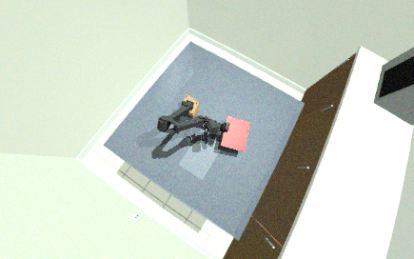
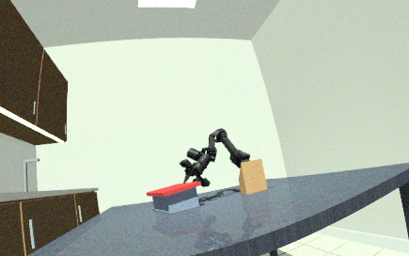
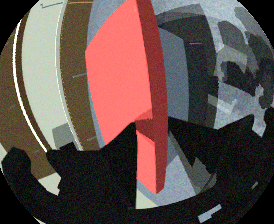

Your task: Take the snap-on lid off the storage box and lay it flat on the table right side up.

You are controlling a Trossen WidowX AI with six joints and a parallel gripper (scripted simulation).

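The red lid is 80 mm ahead of my gripper tip and 20 mm to the left of it. Also, from my gripper tip: storage box (70 mm ahead, 20 mm to the left, 50 mm below).
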